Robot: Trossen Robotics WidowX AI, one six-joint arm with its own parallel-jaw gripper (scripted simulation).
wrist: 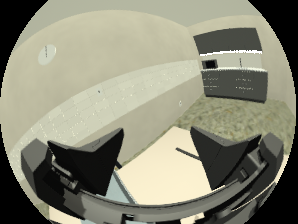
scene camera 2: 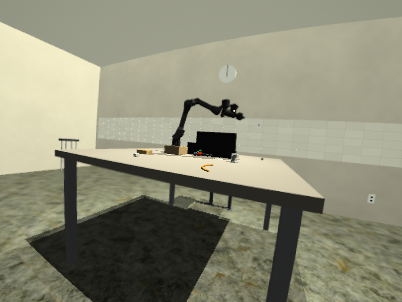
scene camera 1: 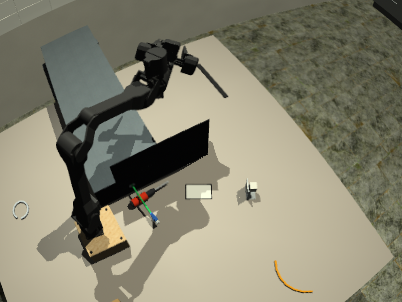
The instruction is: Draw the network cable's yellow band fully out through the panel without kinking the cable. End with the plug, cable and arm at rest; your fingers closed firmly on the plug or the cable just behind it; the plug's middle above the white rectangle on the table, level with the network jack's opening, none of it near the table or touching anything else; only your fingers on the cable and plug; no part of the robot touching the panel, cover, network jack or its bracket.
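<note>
The gripper (scene camera 1: pixel 171 43) is visible in the scene, and the wrist view too shows the gripper (wrist: pixel 158 131).
</note>
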